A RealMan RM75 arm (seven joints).
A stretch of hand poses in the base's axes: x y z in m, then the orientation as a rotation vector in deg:
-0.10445, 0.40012, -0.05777, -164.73, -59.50, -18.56
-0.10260, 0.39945, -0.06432, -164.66, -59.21, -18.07
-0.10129, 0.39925, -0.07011, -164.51, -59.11, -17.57
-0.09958, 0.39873, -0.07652, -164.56, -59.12, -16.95
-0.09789, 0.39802, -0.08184, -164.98, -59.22, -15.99
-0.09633, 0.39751, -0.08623, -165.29, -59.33, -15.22
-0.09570, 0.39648, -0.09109, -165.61, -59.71, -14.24
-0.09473, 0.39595, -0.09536, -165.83, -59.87, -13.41
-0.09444, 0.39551, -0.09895, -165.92, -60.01, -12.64
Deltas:
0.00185, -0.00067, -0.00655, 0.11, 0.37, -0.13
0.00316, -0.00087, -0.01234, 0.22, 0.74, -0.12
0.00487, -0.00139, -0.01875, 0.09, 1.13, -0.11
0.00656, -0.00210, -0.02407, -0.45, 1.62, -0.16
0.00812, -0.00261, -0.02846, -0.87, 2.02, -0.17
0.00875, -0.00364, -0.03332, -1.43, 2.51, -0.02
0.00972, -0.00417, -0.03759, -1.81, 2.96, 0.03
0.01001, -0.00461, -0.04118, -2.05, 3.40, 0.10

